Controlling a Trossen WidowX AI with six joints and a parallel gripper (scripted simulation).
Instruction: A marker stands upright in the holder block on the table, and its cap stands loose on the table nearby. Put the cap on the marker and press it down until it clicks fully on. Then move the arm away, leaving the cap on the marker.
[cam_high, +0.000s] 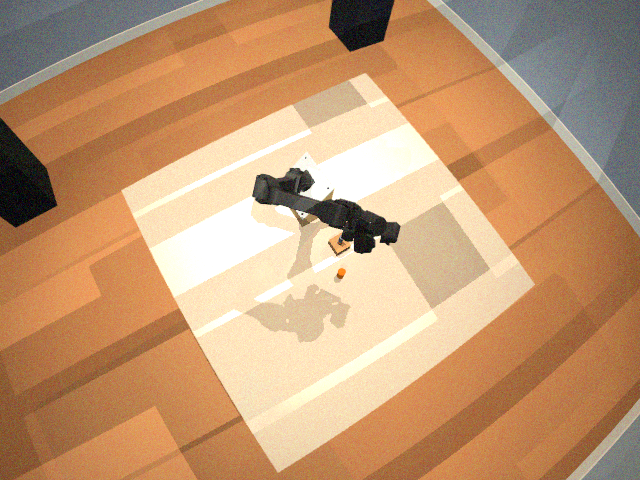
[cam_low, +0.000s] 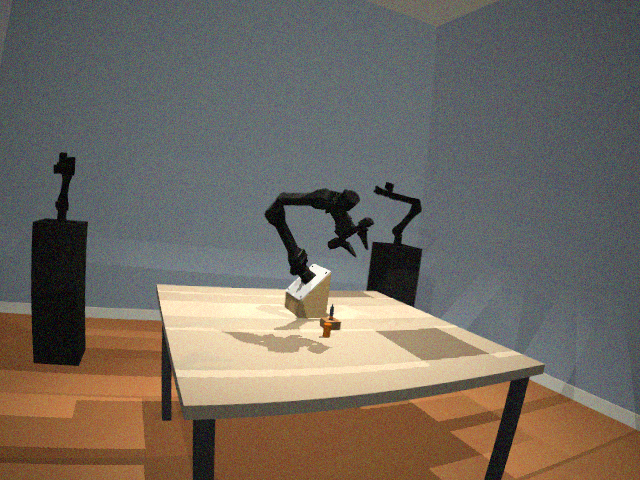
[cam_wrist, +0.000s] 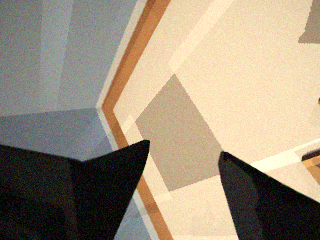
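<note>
Now: the orange cap 40 mm behind my gripper tip, 80 mm to the right of it and 310 mm below it. Round my gripper tip: holder block 150 mm behind, 30 mm to the right, 310 mm below.
</note>
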